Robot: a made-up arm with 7 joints. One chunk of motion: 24 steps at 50 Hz.
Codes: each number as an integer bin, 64 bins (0 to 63) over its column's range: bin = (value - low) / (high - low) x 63, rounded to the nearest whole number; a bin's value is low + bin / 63 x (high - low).
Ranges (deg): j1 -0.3..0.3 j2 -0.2..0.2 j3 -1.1..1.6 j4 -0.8..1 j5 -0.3..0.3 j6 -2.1..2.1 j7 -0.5..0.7
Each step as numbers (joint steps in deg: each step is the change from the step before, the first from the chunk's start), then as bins.
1 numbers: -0.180 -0.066 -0.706 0.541 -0.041 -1.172 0.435
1 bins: 13 21 9 47 27 14 49
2 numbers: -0.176 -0.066 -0.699 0.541 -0.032 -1.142 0.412
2 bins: 13 21 9 47 28 14 48
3 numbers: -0.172 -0.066 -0.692 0.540 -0.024 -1.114 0.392
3 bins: 13 21 10 47 29 15 47
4 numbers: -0.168 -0.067 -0.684 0.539 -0.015 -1.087 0.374
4 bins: 14 21 10 47 30 15 46
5 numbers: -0.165 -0.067 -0.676 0.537 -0.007 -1.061 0.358
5 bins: 14 21 10 47 31 16 45
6 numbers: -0.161 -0.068 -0.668 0.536 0.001 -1.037 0.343
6 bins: 15 21 10 47 32 16 44
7 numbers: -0.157 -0.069 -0.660 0.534 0.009 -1.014 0.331
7 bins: 15 21 10 47 32 16 44
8 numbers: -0.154 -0.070 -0.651 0.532 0.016 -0.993 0.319
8 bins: 15 20 10 47 33 17 43
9 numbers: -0.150 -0.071 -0.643 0.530 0.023 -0.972 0.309
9 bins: 16 20 11 47 34 17 42
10 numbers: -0.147 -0.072 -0.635 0.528 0.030 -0.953 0.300
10 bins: 16 20 11 46 35 17 42
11 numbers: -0.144 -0.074 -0.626 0.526 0.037 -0.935 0.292
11 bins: 16 20 11 46 35 17 42
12 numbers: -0.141 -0.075 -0.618 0.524 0.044 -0.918 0.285
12 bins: 17 20 11 46 36 18 41
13 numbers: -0.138 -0.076 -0.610 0.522 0.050 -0.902 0.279
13 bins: 17 20 11 46 37 18 41
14 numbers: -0.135 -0.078 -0.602 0.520 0.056 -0.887 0.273
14 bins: 17 19 12 46 37 18 41
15 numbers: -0.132 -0.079 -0.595 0.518 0.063 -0.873 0.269
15 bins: 18 19 12 46 38 18 40
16 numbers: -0.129 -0.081 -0.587 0.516 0.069 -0.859 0.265
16 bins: 18 19 12 46 39 19 40
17 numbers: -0.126 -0.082 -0.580 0.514 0.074 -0.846 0.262
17 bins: 18 19 12 46 39 19 40
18 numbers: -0.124 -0.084 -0.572 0.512 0.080 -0.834 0.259
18 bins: 18 18 12 46 40 19 40
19 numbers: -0.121 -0.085 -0.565 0.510 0.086 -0.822 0.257
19 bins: 19 18 12 46 41 19 40
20 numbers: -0.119 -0.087 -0.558 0.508 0.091 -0.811 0.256
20 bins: 19 18 13 46 41 19 40
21 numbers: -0.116 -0.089 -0.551 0.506 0.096 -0.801 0.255
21 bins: 19 17 13 46 42 19 40
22 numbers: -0.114 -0.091 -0.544 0.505 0.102 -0.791 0.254
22 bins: 20 17 13 46 42 20 40
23 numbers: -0.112 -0.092 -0.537 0.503 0.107 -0.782 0.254
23 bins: 20 17 13 46 43 20 40
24 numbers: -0.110 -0.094 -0.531 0.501 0.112 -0.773 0.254
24 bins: 20 17 13 46 43 20 40
